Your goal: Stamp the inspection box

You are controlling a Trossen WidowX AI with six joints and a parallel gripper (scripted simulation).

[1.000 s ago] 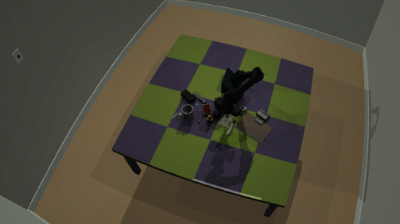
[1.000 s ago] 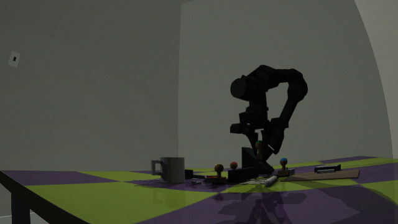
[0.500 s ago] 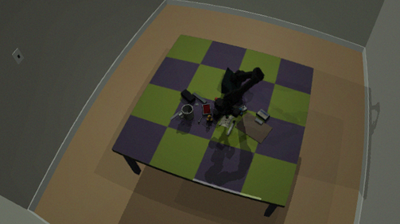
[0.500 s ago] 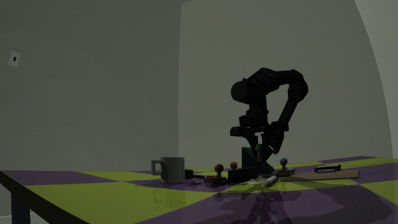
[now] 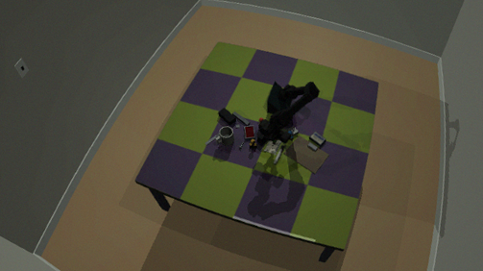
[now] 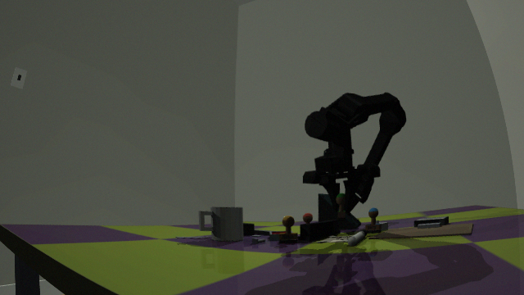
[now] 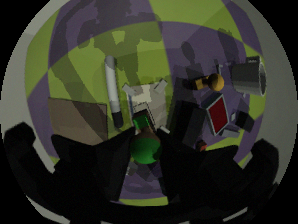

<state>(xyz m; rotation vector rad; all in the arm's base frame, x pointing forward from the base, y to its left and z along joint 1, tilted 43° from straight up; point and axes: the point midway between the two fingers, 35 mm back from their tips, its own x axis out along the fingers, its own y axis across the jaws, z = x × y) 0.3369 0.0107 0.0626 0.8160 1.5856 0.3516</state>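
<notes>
My gripper tip is 7 cm above the grey printed sheet and 1 cm to the left of it. From my gripper tip the other things lie so: grey pen (6 cm below, 5 cm to the left, 4 cm ahead); then blue-knobbed stamp (8 cm behind, 7 cm to the left, 5 cm below); then green-knobbed stamp (right at my gripper tip).
</notes>
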